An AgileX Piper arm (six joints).
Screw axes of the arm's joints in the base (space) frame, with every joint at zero. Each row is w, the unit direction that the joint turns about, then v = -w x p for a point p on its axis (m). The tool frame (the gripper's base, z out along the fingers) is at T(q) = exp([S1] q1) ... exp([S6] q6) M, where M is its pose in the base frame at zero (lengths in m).
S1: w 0 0 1 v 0 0 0
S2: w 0 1 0 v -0.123 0 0
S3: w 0 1 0 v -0.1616 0 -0.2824
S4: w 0.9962 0 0.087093 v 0 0.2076 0
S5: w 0 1 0 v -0.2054 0 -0.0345
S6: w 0.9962 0 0.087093 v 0 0.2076 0
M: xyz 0.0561 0 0.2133 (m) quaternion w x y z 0.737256 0 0.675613 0
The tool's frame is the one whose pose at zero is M.
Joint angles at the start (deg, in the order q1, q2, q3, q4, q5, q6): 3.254 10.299 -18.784 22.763 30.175 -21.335
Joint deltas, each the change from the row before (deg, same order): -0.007 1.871 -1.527 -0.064 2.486 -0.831; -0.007 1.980 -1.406 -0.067 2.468 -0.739; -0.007 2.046 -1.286 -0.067 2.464 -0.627; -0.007 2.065 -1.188 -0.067 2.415 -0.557; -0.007 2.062 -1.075 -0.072 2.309 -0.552; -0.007 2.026 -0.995 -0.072 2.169 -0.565; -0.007 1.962 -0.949 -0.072 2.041 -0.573
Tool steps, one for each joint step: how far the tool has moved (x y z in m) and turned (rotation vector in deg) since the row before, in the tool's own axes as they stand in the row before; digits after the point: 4 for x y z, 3 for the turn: -0.0038 0.0009 0.0014 -0.896 2.658 -0.814; -0.0032 0.0007 0.0019 -0.938 2.853 -0.669; -0.0027 0.0005 0.0023 -0.989 3.018 -0.505; -0.0023 0.0003 0.0025 -1.018 3.073 -0.396; -0.0020 0.0001 0.0027 -1.021 3.071 -0.355; -0.0020 -0.0001 0.0028 -1.006 2.973 -0.344; -0.0020 -0.0002 0.0026 -0.986 2.826 -0.345
